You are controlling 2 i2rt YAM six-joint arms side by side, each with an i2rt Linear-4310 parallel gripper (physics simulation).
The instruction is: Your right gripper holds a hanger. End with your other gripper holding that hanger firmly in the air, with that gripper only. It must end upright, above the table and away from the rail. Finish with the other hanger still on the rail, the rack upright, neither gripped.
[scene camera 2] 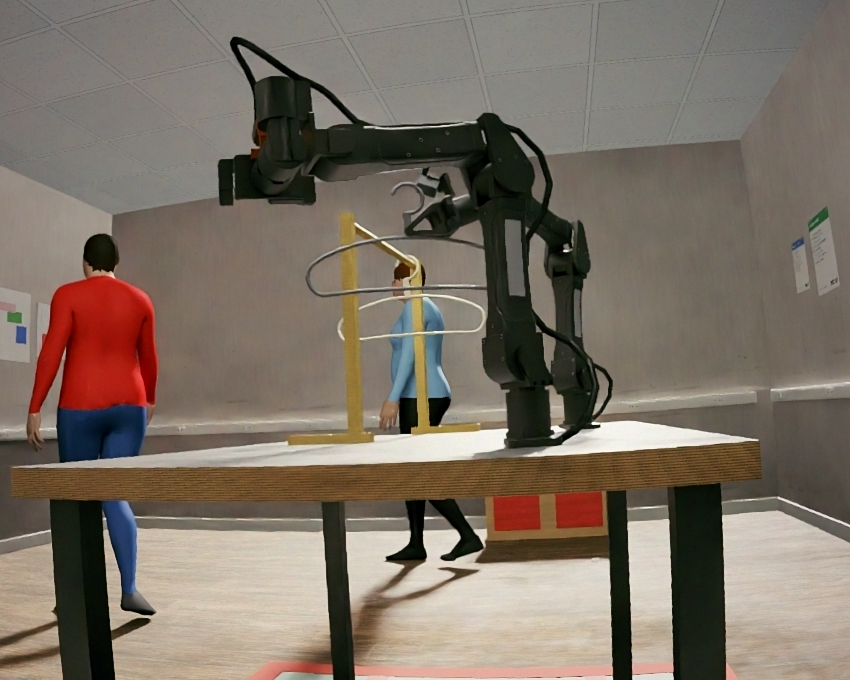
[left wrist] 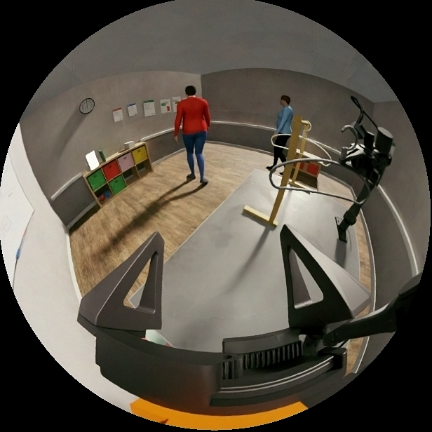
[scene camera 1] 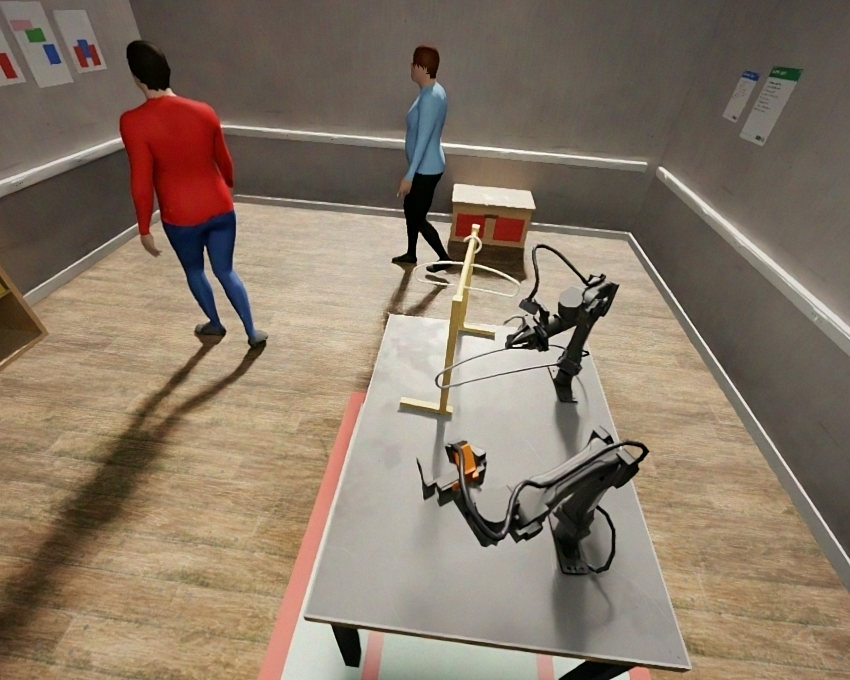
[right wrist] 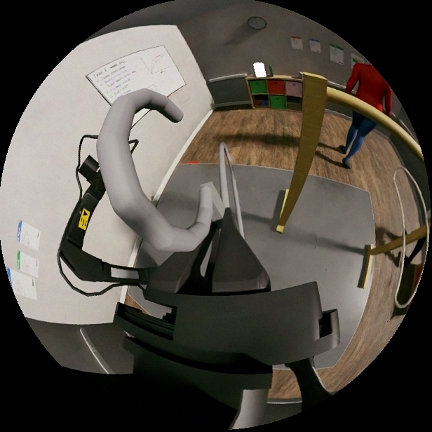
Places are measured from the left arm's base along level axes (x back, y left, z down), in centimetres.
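Pixels of known places: left gripper, fingertip midpoint: (scene camera 2: 258,198) (scene camera 1: 437,448); right gripper, fingertip midpoint: (scene camera 2: 405,233) (scene camera 1: 505,346); left arm's base, link origin: (scene camera 2: 530,443) (scene camera 1: 564,535); right arm's base, link origin: (scene camera 2: 578,428) (scene camera 1: 561,382).
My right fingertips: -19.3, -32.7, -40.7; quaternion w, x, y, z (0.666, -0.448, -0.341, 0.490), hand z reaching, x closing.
Observation:
Ahead of a thing's pixels: the offset from my right fingertips to its middle, as dx, dy, dz. "pt": to the spot under its first point.
A grey hanger @[pt -1.0, +0.7, +11.1] (scene camera 1: 496,377) (scene camera 2: 396,288) (left wrist: 270,176) (right wrist: 116,175) is in the air above the table, hook up, its wide loop overlapping the near rack post in the scene views. My right gripper (scene camera 1: 509,346) (scene camera 2: 408,230) (left wrist: 339,161) (right wrist: 223,213) is shut on it just below the hook. My left gripper (scene camera 1: 433,453) (scene camera 2: 225,182) (left wrist: 220,233) is open and empty, apart from the hanger, on the near side of the rack. A white hanger (scene camera 1: 476,241) (scene camera 2: 453,331) (right wrist: 401,306) hangs on the rail at the rack's far end. The yellow rack @[-8.3, -34.2, +16.3] (scene camera 1: 450,354) (scene camera 2: 350,340) (left wrist: 284,192) (right wrist: 307,135) stands upright.
The grey table (scene camera 1: 396,567) (scene camera 2: 212,485) (left wrist: 215,300) carries the rack and both arm bases. The near rack foot @[pt -21.0, -10.6, +38.9] (scene camera 1: 421,406) (scene camera 2: 322,439) (left wrist: 257,216) reaches out over the tabletop. Two people and a red-fronted chest (scene camera 1: 492,212) are beyond the table.

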